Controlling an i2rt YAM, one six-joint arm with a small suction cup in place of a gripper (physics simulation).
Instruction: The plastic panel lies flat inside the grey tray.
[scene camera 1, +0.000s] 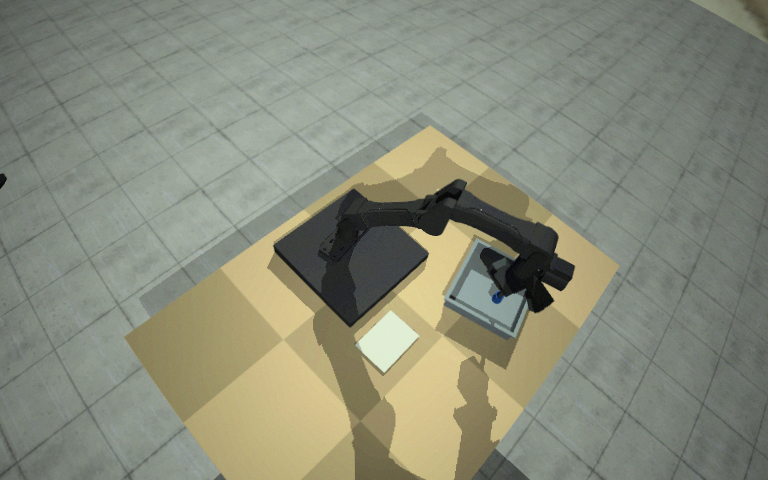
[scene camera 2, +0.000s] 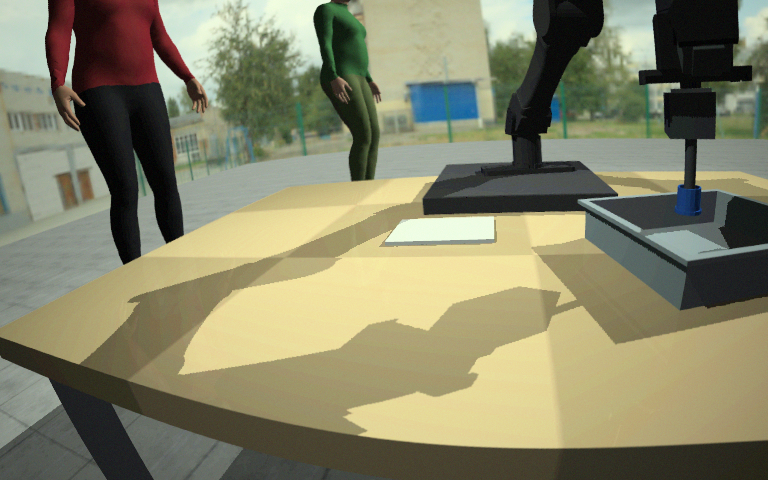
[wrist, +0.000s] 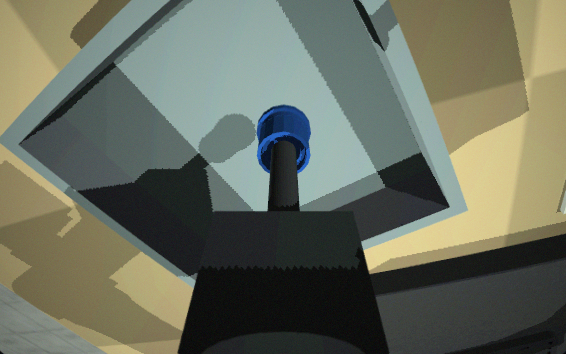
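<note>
My suction cup (scene camera 2: 688, 200), (scene camera 1: 500, 271), (wrist: 279, 120) holds nothing. There is a grey tray (scene camera 2: 691, 261), (scene camera 1: 470, 295), (wrist: 152, 126), and my cup is 7 cm from the middle of the tray. A plastic panel (scene camera 2: 467, 230), (scene camera 1: 390, 337) rests on the table.
</note>
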